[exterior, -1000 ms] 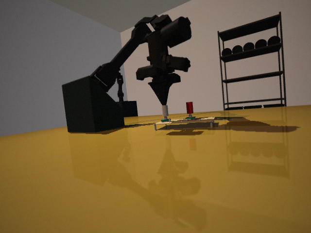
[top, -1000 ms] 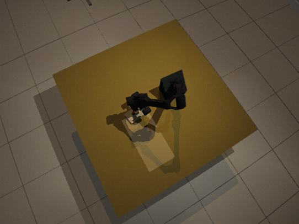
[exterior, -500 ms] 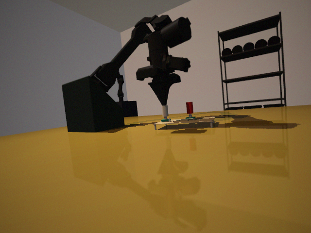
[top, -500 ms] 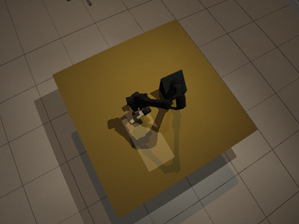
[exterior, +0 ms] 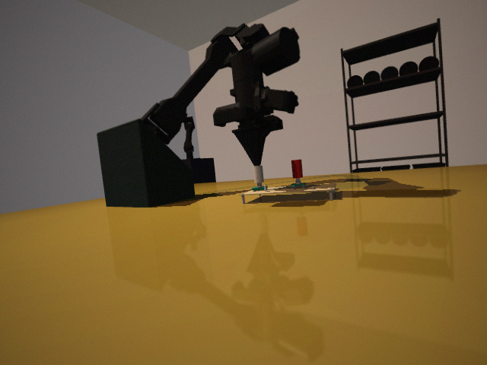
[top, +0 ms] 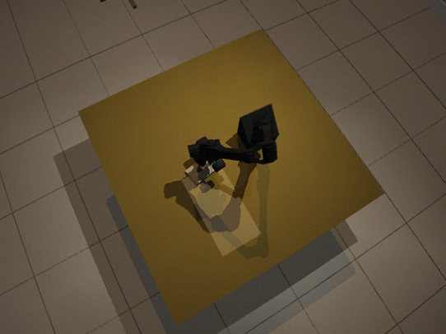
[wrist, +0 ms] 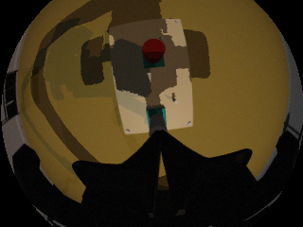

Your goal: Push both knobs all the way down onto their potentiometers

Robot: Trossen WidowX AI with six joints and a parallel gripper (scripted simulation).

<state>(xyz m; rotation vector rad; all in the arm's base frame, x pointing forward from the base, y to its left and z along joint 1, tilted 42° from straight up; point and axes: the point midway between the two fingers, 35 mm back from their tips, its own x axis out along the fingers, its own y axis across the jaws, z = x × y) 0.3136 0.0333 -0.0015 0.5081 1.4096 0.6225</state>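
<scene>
Now: gripper tip 20 mm above the white knob. Also, from my gripper tip: red knob 80 mm ahead, 20 mm below, 10 mm to the left.
</scene>
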